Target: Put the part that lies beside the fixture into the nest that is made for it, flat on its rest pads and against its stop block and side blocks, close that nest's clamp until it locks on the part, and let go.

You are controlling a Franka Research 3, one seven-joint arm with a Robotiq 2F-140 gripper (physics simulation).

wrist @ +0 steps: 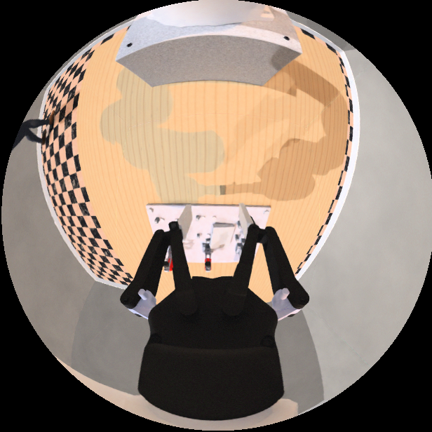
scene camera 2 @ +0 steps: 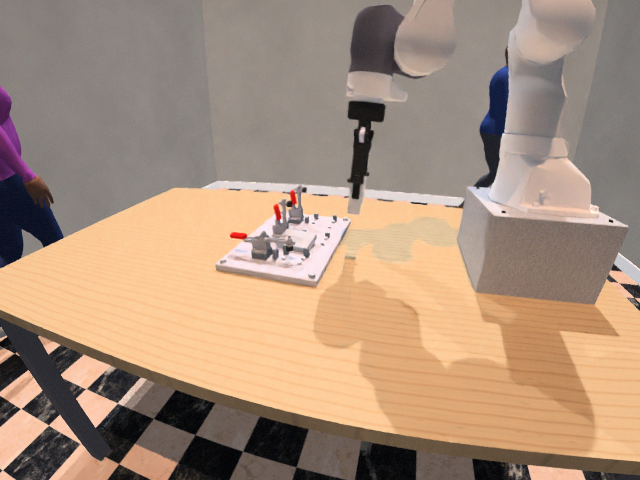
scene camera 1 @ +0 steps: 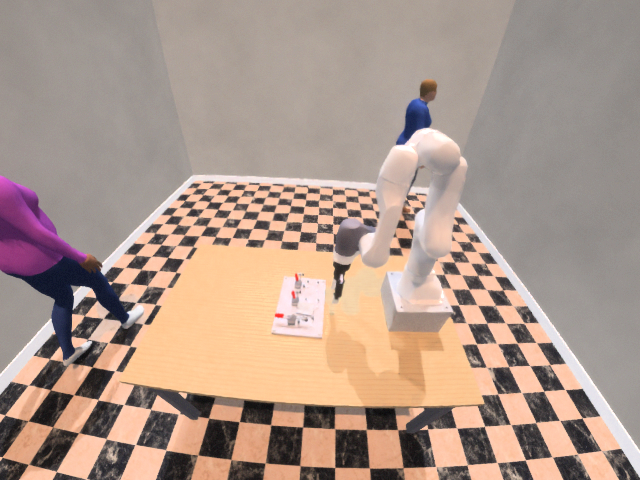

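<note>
The white fixture [scene camera 1: 281, 331] [scene camera 2: 242, 268] [wrist: 172, 209] lies on the table. A pale rectangular part [scene camera 2: 305, 239] [wrist: 222, 236] rests on it between the near and middle clamps; whether it sits flat on pads or against its blocks I cannot tell. The near clamp [scene camera 1: 292, 319] [scene camera 2: 261, 245] has its red handle lying out level and its arm reaching inward. The middle clamp [scene camera 1: 295, 299] [scene camera 2: 279, 222] and the far clamp [scene camera 1: 298, 283] [scene camera 2: 295, 211] have raised red handles. My gripper [scene camera 1: 336, 300] [scene camera 2: 354, 210] [wrist: 214, 210] is open and empty, raised above the table on the fixture's robot side.
The grey robot base block [scene camera 1: 417, 315] [scene camera 2: 537, 258] [wrist: 207, 60] stands on the table [scene camera 1: 222, 361] [scene camera 2: 206, 330] [wrist: 210, 107], to the right in the scene views. Small dark blocks and pins stand up from the fixture. Two people stand beyond the table.
</note>
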